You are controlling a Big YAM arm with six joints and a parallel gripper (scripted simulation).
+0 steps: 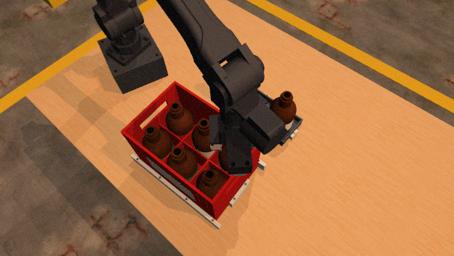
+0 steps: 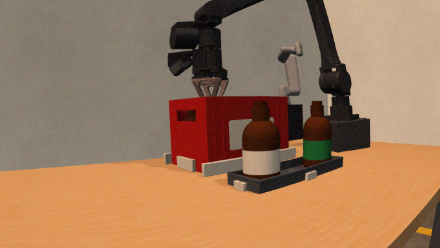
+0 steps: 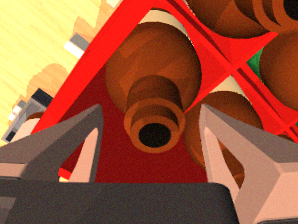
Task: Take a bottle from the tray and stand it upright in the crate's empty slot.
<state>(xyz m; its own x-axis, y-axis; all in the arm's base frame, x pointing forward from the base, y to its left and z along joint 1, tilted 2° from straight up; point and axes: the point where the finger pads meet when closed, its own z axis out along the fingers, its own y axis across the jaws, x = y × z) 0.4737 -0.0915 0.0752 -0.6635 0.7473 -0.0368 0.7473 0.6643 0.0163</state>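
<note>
Now: the red crate 9 cm behind my hand, 4 cm to the right of it and 7 cm below it. Also, from my hand: dark tray: 7 cm behind, 20 cm to the left, 14 cm below.
</note>
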